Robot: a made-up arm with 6 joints.
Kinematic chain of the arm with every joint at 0, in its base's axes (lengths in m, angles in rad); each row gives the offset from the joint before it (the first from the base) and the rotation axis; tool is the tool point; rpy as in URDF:
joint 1: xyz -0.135 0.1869 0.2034 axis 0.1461 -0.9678 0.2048
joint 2: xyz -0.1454 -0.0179 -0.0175 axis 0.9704 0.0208 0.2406
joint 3: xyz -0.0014 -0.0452 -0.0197 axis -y
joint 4: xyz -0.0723 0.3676 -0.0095 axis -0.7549 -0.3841 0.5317
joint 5: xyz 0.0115 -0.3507 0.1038 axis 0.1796 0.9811 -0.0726
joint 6: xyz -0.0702 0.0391 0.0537 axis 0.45 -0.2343 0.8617
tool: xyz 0.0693 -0.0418 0.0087 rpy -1.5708 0 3.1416
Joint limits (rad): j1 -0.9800..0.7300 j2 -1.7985..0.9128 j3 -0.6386..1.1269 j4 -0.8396..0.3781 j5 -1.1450..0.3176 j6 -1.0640..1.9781
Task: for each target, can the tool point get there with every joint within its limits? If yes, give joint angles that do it. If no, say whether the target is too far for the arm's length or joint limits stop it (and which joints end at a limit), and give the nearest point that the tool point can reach.
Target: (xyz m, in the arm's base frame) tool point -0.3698 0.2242 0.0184
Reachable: yes | joints 0.5686 -1.0539 0.0472 -0.3368 -0.9575 1.0383
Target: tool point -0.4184 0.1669 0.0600
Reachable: yes | joints 0.3686 0.4903 0.7575 -0.1788 -0.7685 1.0249
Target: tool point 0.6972 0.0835 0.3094
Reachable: no: joint limits stop it (at a limit: joint 1, joint 3, joint 4, joint 5, joint 6) | nearest point 0.0552 0.1765 0.3778 | short by 0.652 m
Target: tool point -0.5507 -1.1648 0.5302
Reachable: no: too far | nearest point -0.4296 -0.1365 0.2944 | short by 1.062 m
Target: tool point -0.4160 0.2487 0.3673
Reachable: yes | joints -0.7404 0.4697 0.4336 -0.5180 -0.7932 1.1054
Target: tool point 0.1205 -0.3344 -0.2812
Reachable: no: joint limits stop it (at a limit: joint 1, joint 3, joint 4, joint 5, joint 6) | nearest point -0.1073 -0.0783 -0.1397 | short by 0.371 m
